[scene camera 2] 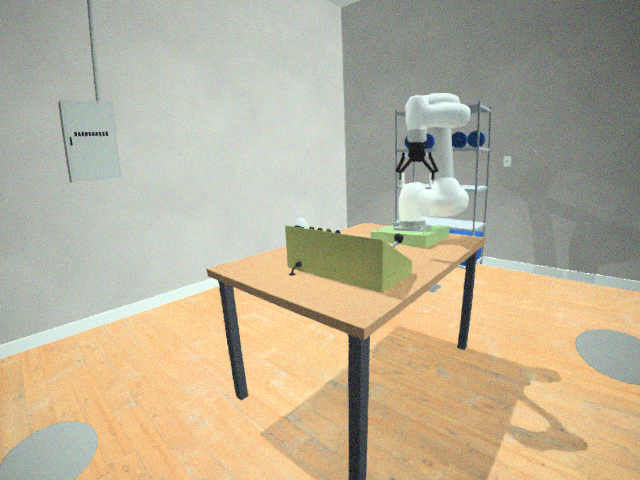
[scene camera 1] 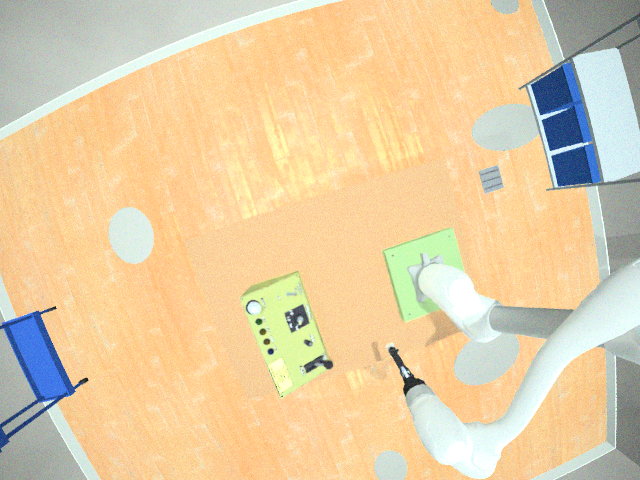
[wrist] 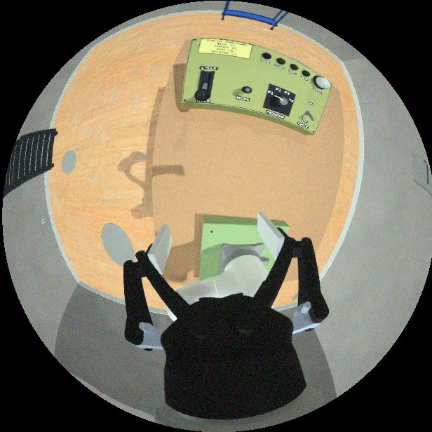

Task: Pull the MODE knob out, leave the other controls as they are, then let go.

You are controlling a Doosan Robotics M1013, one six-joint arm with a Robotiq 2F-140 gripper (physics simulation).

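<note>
The green control panel stands on the table. The MODE knob is a small dark round knob between the CYCLE lever and the PROGRAM dial; how far it stands out is too small to tell. My gripper is open and empty. It hangs high above the table, well apart from the panel, on the robot base's side. The MODE knob does not show in scene camera 2, where the panel's back faces the view.
On the panel are the black CYCLE lever, the PROGRAM dial, a small switch, a white round button and several small dark lamps. The arm's green base plate is on the same table.
</note>
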